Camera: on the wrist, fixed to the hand. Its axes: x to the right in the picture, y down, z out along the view.
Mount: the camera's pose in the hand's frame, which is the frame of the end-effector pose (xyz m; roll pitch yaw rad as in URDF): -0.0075 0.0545 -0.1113 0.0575 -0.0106 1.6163
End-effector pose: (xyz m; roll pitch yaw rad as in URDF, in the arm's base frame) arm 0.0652 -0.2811 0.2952 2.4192 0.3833 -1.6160
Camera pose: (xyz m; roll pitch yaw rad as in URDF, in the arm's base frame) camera 0.0962 -0.3203 0.4089 2.7417 -0.6715 -2.9260
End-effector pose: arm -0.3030 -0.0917 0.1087 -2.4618 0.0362 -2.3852
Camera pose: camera -0.3760 -0.0061 0.1612 3.1153 0.6869 2.2385
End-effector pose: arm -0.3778 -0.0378 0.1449 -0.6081 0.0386 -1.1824
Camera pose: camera -0.3999 -0.0336 0.0228 0.1354 0.5942 0.4695
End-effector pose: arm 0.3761 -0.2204 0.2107 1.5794 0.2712 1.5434
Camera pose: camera 0.2655 -0.2097 0.2661 1.7113 -1.3443 1.4578
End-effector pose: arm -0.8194 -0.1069 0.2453 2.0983 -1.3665 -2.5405
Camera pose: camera -0.6960 -0.1056 0.2589 -1.6179 -0.1299 1.1437
